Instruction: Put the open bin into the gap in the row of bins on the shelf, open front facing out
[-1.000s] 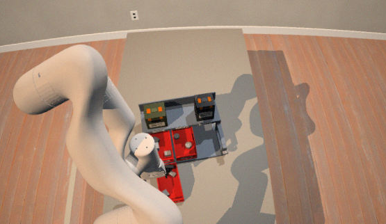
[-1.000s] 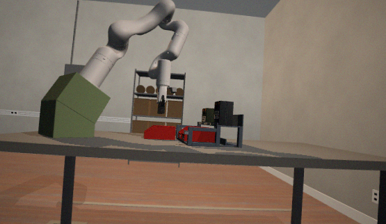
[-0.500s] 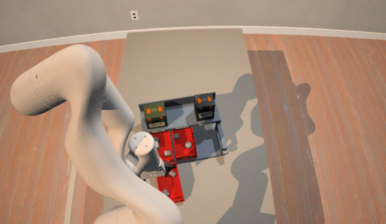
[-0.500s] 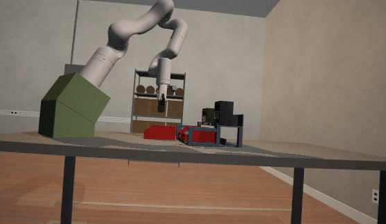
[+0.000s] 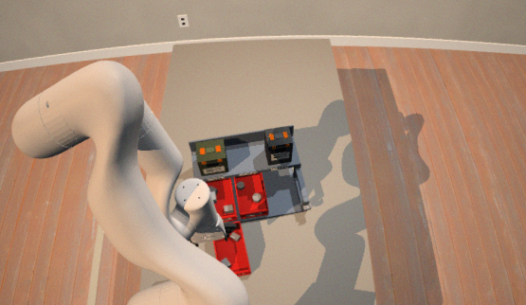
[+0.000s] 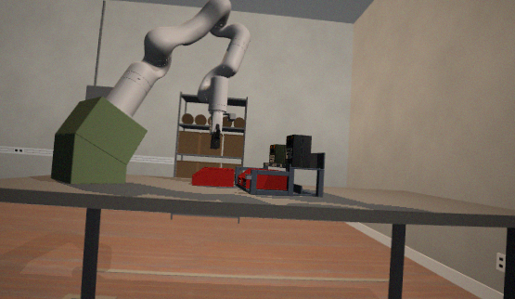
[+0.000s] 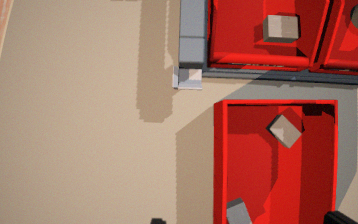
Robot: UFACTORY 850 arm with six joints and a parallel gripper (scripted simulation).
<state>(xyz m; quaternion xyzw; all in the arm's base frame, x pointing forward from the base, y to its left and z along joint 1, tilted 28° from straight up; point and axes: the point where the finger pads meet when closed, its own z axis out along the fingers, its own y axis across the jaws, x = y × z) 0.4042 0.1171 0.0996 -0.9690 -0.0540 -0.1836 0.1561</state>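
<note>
Right now my hand is 5 cm to the left of the red bin and 13 cm above it. Round my hand: grey part (6 cm ahead, 6 cm to the right, 16 cm below); then grey shelf (25 cm ahead, 12 cm to the right, 10 cm below).
</note>
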